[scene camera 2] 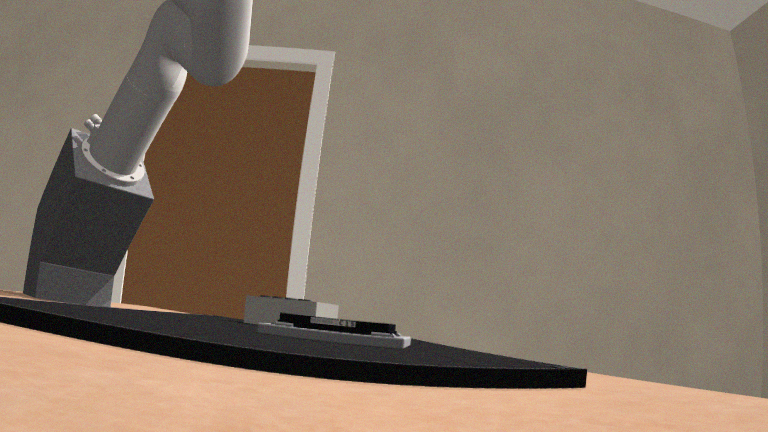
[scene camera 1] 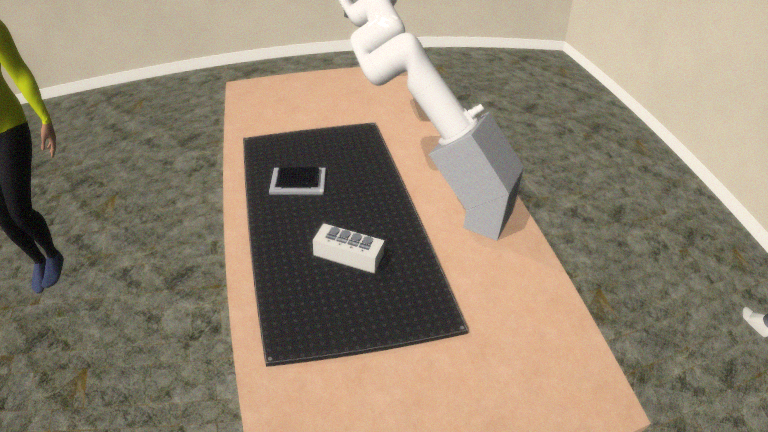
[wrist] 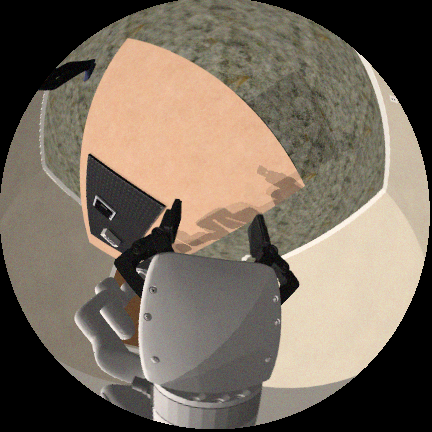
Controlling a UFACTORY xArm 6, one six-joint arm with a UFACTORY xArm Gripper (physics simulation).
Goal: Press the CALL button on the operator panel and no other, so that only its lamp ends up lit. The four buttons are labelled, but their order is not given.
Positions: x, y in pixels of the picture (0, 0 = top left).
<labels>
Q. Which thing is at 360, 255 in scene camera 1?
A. An operator panel.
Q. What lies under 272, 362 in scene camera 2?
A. A black perforated board.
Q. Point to an operator panel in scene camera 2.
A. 258, 309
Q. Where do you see a black device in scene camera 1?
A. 288, 177
</labels>
